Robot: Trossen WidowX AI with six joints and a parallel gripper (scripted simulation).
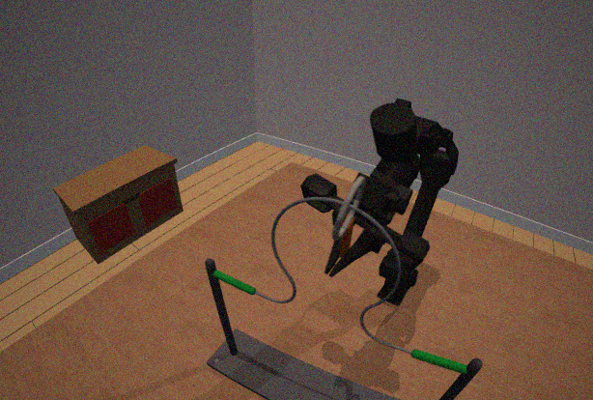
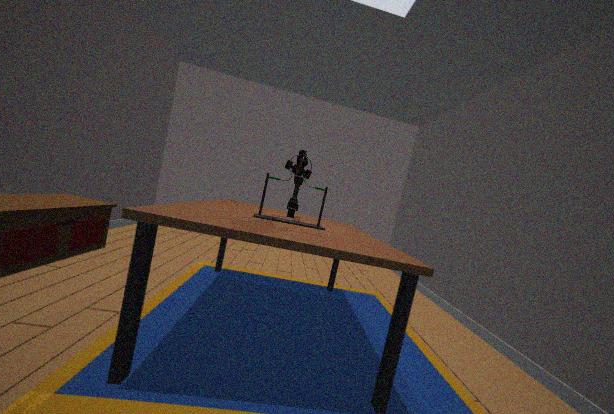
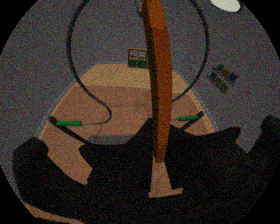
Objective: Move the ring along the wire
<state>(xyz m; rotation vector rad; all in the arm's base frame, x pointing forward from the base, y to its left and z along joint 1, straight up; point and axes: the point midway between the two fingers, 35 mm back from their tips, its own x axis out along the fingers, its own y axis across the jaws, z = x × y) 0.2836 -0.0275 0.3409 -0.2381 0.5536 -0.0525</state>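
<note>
The ring with orange handle is 9 cm above my gripper tip, 2 cm to the left of it and 1 cm ahead of it.
</note>
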